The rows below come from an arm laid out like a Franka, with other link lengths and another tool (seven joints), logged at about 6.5 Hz.
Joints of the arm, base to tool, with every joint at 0 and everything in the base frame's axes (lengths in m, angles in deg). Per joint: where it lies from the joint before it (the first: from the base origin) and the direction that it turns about. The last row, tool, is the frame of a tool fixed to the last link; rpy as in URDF.
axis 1: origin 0 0 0.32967 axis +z
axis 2: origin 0 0 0 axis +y
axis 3: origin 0 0 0.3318 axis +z
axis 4: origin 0.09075 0 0 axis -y
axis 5: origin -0.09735 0 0.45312 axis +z
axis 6: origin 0 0 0 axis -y
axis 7: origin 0.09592 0 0 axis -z
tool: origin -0.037 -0.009 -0.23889 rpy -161.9 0 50.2
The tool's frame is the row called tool.
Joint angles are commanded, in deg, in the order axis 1, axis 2, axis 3, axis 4, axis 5, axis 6, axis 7. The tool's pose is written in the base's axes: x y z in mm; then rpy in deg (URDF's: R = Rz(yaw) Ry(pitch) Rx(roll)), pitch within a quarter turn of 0, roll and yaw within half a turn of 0. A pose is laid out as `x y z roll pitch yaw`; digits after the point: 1 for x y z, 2 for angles.
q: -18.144, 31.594, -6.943, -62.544, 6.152, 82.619, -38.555
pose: 669.4 -299.2 381.3 -150.52 -2.26 64.29
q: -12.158, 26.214, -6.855, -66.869, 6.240, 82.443, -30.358
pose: 674.2 -218.1 413.1 -151.04 -1.46 62.08
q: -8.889, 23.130, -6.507, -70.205, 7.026, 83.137, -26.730
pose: 674.3 -169.1 423.1 -151.09 -2.09 61.86
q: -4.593, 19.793, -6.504, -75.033, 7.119, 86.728, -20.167
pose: 677.6 -115.4 424.7 -152.73 -1.94 59.25
